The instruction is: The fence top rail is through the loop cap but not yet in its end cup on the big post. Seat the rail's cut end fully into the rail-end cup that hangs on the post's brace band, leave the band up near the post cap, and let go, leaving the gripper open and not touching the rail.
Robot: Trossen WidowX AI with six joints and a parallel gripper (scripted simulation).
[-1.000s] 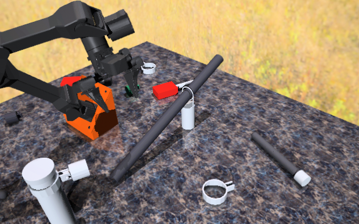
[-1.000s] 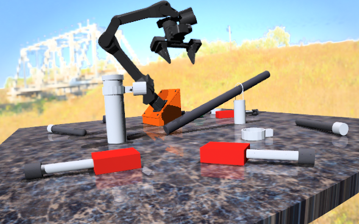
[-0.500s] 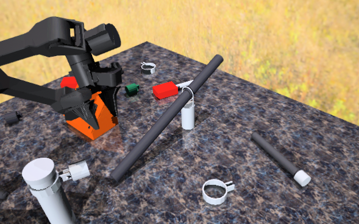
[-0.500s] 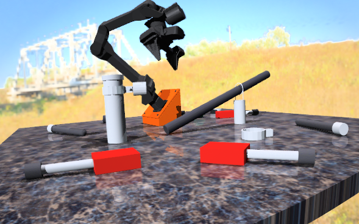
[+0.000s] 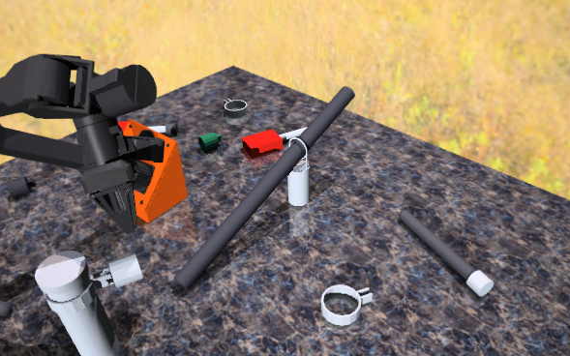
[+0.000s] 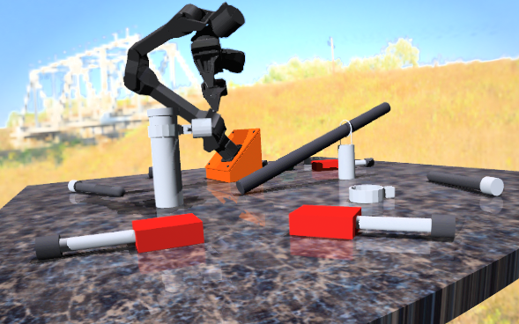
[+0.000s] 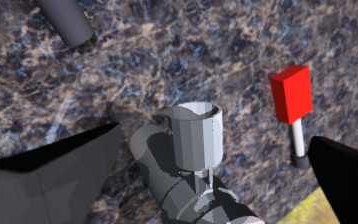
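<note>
Right now my gripper tip is 50 mm to the left of the rail-end cup and 60 mm above it. Also, from my gripper tip: white post (20 mm ahead, 400 mm to the left, 110 mm below); then green cap (300 mm behind, 460 mm to the left, 200 mm below).
</note>
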